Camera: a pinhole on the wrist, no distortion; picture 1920 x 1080 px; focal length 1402.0 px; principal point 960.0 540.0 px. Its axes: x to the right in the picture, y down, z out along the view. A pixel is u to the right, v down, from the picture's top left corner.
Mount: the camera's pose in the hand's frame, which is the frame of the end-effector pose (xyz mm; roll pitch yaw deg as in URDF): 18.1 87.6 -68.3 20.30 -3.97 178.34
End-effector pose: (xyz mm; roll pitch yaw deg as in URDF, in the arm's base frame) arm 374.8 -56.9 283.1 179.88 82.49 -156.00
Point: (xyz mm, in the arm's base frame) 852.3 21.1 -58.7
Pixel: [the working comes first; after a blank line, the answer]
In the camera's frame: -225.1 397.3 486.0

outside the picture
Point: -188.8 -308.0 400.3
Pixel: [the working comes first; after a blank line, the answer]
In the camera's frame: 12.3 -112.1 -556.6

behind the camera
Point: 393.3 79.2 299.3
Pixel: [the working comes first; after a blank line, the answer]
In the camera's frame: 53.9 20.7 135.9

1516 753
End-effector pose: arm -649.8 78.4 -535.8 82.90 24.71 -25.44
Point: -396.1 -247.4 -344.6
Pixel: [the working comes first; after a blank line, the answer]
In the camera's frame: -210.1 -101.1 365.7

155 152
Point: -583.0 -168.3 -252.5
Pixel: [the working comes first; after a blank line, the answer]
In the camera's frame: 12.5 -95.4 356.4

1009 165
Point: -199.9 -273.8 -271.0
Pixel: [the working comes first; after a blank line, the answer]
In the camera's frame: -348.7 -258.7 389.4

outside the picture
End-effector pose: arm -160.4 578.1 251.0 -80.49 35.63 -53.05
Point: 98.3 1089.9 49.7
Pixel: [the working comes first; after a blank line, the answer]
In the camera's frame: 151.7 -103.8 587.4

1322 292
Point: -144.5 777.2 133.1
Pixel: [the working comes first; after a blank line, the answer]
In the camera's frame: 85.8 -49.0 192.0

1586 182
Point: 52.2 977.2 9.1
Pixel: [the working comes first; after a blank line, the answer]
In the camera's frame: 69.8 -120.3 489.9

1160 196
